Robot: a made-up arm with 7 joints.
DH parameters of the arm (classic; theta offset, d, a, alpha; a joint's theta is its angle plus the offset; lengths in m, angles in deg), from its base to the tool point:
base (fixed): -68.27 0 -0.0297 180
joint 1: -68.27 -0.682 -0.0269 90
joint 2: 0 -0.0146 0.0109 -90
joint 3: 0 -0.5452 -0.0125 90
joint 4: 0 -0.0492 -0.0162 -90
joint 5: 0 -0.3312 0.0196 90
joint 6: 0 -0.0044 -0.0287 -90
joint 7: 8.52 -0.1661 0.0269 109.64
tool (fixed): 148.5 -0.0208 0 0
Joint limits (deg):
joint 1: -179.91..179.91
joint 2: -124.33..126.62
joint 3: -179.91..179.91
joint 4: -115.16..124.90
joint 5: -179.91..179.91
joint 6: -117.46..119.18
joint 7: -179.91..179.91
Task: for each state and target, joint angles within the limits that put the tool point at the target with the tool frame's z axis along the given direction. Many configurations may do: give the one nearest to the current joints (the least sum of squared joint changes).
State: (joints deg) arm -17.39 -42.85 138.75 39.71 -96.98 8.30 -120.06
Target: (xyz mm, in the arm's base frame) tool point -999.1 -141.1 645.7 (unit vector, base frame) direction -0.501 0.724 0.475
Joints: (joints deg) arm -11.97 -76.63 177.13 40.92 -63.00 -16.76 -87.33
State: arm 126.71 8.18 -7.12 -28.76 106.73 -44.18 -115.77
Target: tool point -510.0 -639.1 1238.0 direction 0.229 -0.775 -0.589
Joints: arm 124.70 61.76 11.18 -12.00 128.37 -17.66 -96.69
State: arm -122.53 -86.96 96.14 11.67 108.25 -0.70 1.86
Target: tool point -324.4 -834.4 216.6 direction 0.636 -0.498 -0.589
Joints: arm -84.96 -114.56 88.25 -23.49 104.95 4.55 -1.79
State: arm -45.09 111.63 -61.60 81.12 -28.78 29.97 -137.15
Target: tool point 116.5 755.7 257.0 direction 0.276 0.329 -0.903
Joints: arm -51.05 107.24 -62.45 59.37 -21.65 23.06 -127.53
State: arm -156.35 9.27 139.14 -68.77 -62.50 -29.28 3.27
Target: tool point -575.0 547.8 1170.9 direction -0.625 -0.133 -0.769
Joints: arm -113.59 42.71 139.29 -49.68 -90.58 -32.46 -0.05
